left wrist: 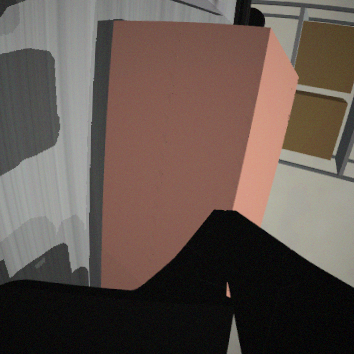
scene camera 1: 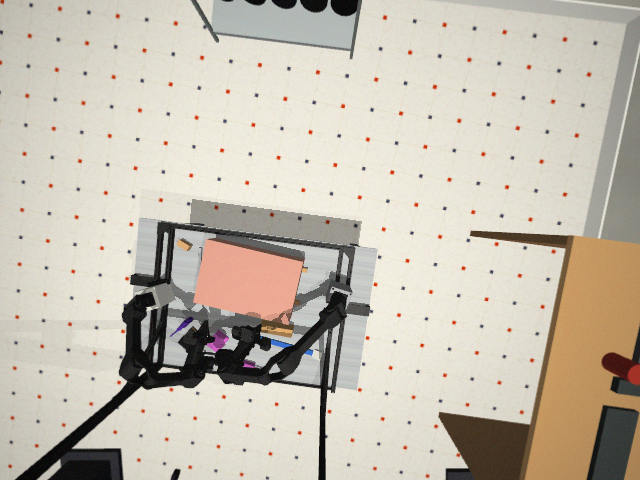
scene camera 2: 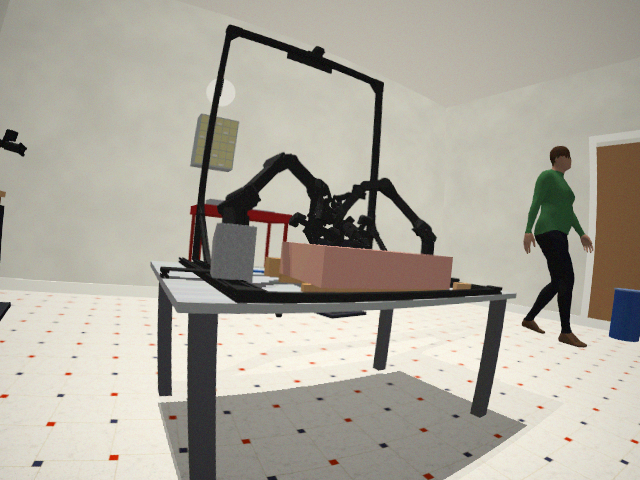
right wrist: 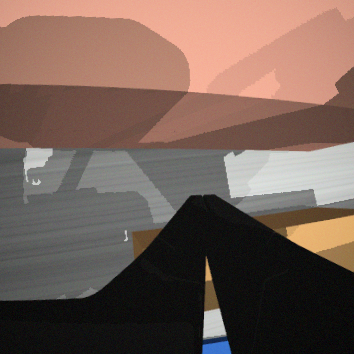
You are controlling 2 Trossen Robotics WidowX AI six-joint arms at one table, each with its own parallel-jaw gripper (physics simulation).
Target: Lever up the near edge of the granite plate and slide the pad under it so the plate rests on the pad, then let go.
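Seen in the pictures: left gripper, fingertip midpoint: [left wrist: 222, 220] [scene camera 1: 206, 320] [scene camera 2: 368, 246]; right gripper, fingertip midpoint: [scene camera 1: 261, 324] [right wrist: 201, 206]; left arm's base at its link origin: [scene camera 1: 147, 300]; right arm's base at its link origin: [scene camera 1: 339, 298] [scene camera 2: 234, 232].
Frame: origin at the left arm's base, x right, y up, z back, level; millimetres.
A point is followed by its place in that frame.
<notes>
The granite plate [scene camera 1: 248, 279] {z -491, x 28, y 5 mm} [scene camera 2: 382, 268] {z -600, x -70, y -41 mm} [left wrist: 175, 125] {z -263, x 95, y -41 mm} [right wrist: 260, 30] {z -529, x 210, y 5 mm} is a thick pink slab; it looks about level, with a wooden strip [scene camera 2: 315, 287] {z -727, x 52, y -103 mm} showing at its underside. My left gripper [scene camera 1: 205, 325] {z -251, x 159, y 14 mm} [left wrist: 222, 220] {z -251, x 159, y 14 mm} is shut and empty near the plate's near edge, at its left part. My right gripper [scene camera 1: 259, 327] {z -483, x 254, y -8 mm} [right wrist: 201, 206] {z -483, x 254, y -8 mm} is shut and empty, beside the left end of a wooden block [scene camera 1: 277, 330] {z -537, x 317, y -53 mm} [right wrist: 325, 235] {z -557, x 322, y -53 mm}, short of the near edge. A magenta block [scene camera 1: 217, 340] {z -204, x 310, y -107 mm} lies between the grippers, partly hidden. I cannot tell which thing is the pad.
A blue bar [scene camera 1: 289, 345] {z -559, x 431, y -109 mm} [right wrist: 215, 347] {z -468, x 376, y -109 mm} lies in front of the wooden block. A purple tool [scene camera 1: 181, 325] {z -58, x 182, y -90 mm} lies at the left, and a small wooden block [scene camera 1: 184, 244] {z -198, x -211, y -87 mm} [scene camera 2: 461, 285] {z -207, x -211, y -93 mm} near the far left corner. The black frame [scene camera 2: 377, 144] {z 114, x 344, y 551 mm} rises over the table.
</notes>
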